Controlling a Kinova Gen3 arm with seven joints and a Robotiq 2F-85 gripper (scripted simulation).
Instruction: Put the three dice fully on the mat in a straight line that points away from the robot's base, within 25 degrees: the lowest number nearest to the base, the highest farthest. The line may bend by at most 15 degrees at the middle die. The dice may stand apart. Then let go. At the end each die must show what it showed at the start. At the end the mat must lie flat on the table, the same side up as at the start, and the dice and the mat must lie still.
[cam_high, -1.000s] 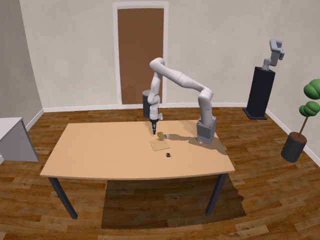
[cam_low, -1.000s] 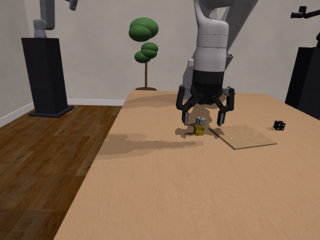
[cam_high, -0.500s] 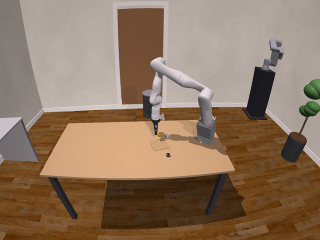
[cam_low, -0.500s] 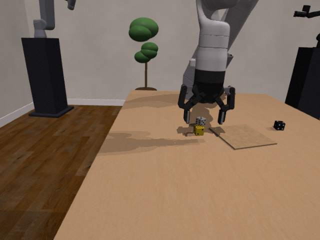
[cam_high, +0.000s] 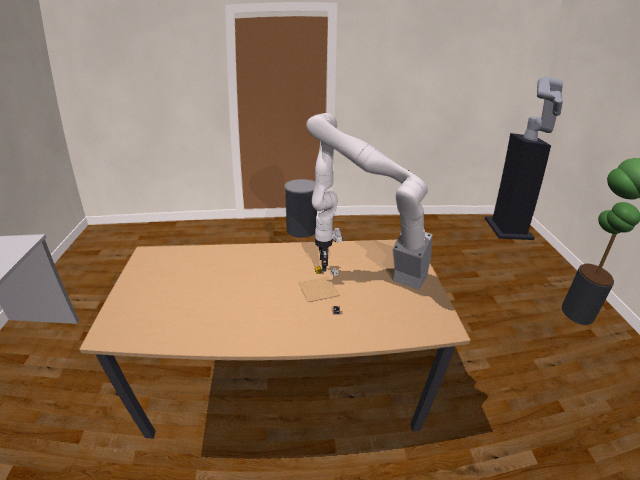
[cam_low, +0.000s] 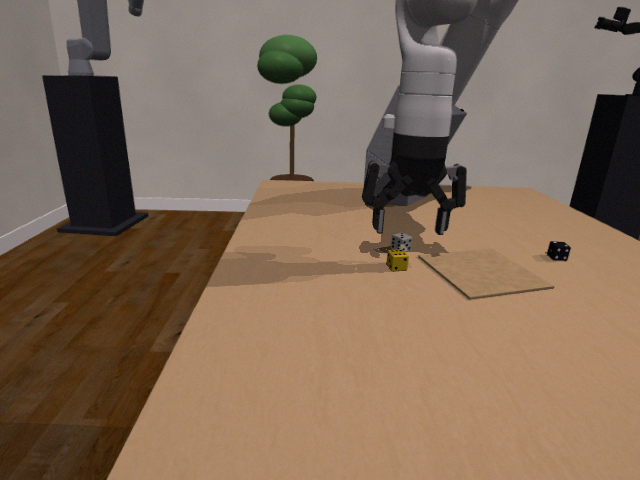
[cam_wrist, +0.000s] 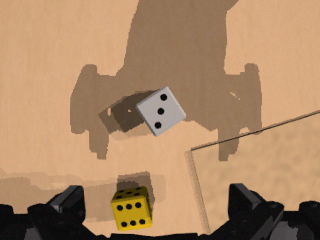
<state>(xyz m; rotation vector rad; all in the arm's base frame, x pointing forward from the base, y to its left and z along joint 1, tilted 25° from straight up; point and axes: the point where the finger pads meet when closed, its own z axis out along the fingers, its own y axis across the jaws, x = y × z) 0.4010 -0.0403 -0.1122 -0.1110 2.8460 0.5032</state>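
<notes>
The yellow die lies 4 cm below my hand, 2 cm to the right of it and 2 cm ahead of it. Also, from my hand: white die 5 cm behind, 4 cm below; tan mat 11 cm to the left, 5 cm below, 2 cm ahead; black die 26 cm to the left, 6 cm behind, 4 cm below.
</notes>
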